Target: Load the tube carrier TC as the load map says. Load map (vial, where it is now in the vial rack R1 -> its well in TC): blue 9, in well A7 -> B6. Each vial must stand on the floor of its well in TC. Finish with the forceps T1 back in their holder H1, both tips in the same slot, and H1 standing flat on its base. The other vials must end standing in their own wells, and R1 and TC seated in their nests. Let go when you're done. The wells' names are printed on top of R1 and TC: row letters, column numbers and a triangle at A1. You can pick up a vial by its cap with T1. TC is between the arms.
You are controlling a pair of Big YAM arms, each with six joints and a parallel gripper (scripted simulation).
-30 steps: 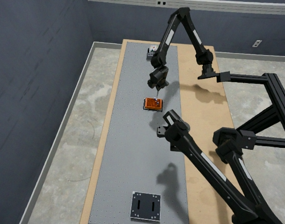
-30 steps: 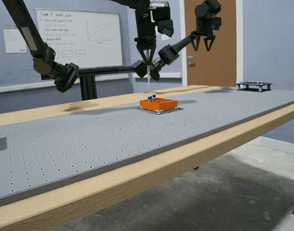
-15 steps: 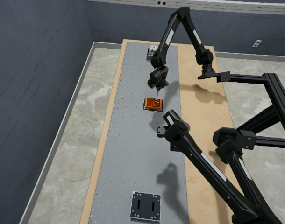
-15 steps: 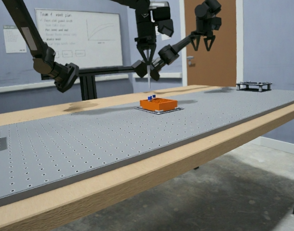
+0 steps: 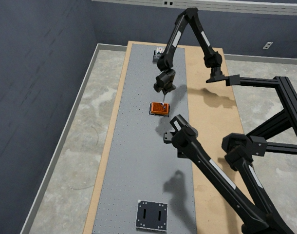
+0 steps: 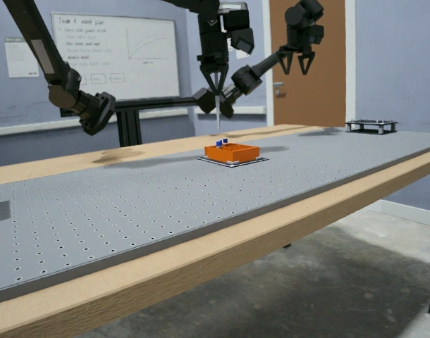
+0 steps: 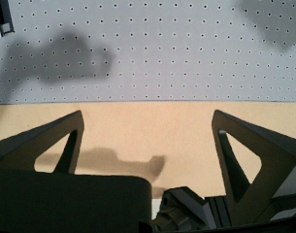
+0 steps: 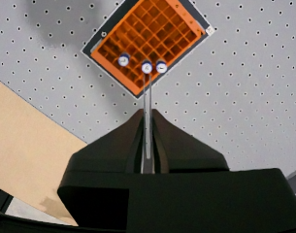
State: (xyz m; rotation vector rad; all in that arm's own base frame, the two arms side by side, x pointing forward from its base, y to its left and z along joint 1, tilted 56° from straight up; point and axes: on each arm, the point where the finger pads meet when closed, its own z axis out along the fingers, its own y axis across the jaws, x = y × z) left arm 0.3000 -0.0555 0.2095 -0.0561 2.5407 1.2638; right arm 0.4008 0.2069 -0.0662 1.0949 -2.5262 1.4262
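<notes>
My right hand is 20 mm short of the orange tube carrier, 20 mm to the right of it and 160 mm above it. Round my right hand: grey holder H1: 10 mm ahead, 540 mm to the right, 160 mm below.
</notes>
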